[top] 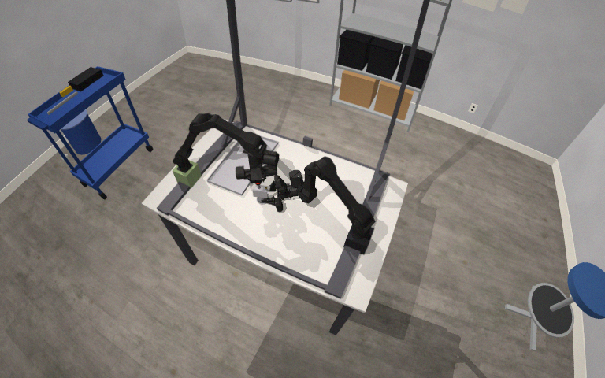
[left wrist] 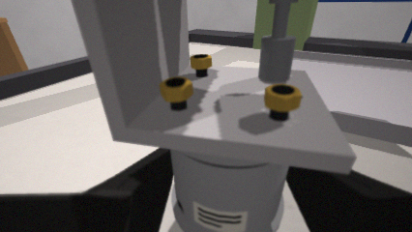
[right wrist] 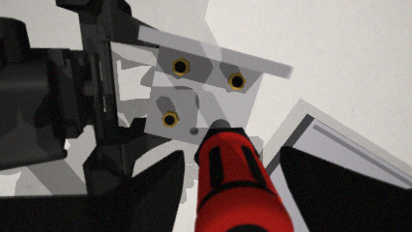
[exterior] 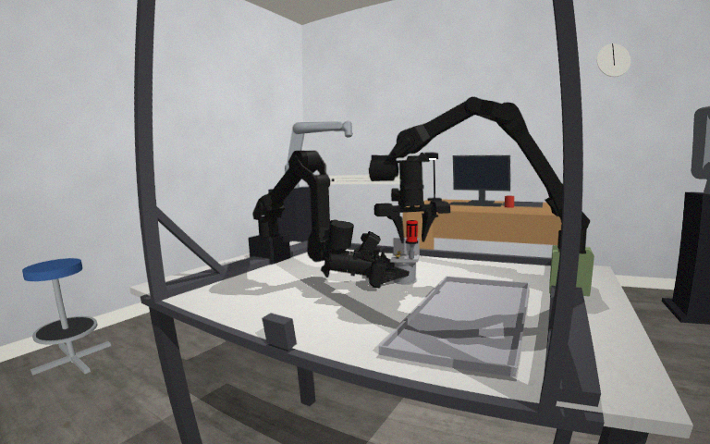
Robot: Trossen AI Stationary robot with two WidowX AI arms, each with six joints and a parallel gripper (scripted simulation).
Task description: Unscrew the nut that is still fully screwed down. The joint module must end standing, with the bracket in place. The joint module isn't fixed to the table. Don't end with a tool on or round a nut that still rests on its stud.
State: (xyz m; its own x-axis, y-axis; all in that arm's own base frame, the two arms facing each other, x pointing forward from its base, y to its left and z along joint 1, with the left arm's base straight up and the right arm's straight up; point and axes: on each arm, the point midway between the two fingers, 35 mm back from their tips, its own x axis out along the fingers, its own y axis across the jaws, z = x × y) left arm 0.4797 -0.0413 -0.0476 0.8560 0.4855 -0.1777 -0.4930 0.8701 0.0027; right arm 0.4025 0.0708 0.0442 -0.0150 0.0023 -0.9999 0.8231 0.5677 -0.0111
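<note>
Right now my right hand is 20 mm above the red-handled nut driver. The rest, counted from my right hand: l-shaped bracket 70 mm below, 20 mm to the left, 10 mm ahead; grey joint module 110 mm below, 20 mm to the left, 10 mm ahead; shallow grey tray 190 mm to the right, 180 mm behind, 140 mm below.
Now: the grey joint module 1 cm ahead of my left hand and 3 cm to the right of it. From my left hand the other things lie so: l-shaped bracket 1 cm ahead, 3 cm to the right, 4 cm above; then red-handled nut driver 5 cm to the right, 8 cm above; then shallow grey tray 17 cm behind, 24 cm to the right, 3 cm below.
</note>
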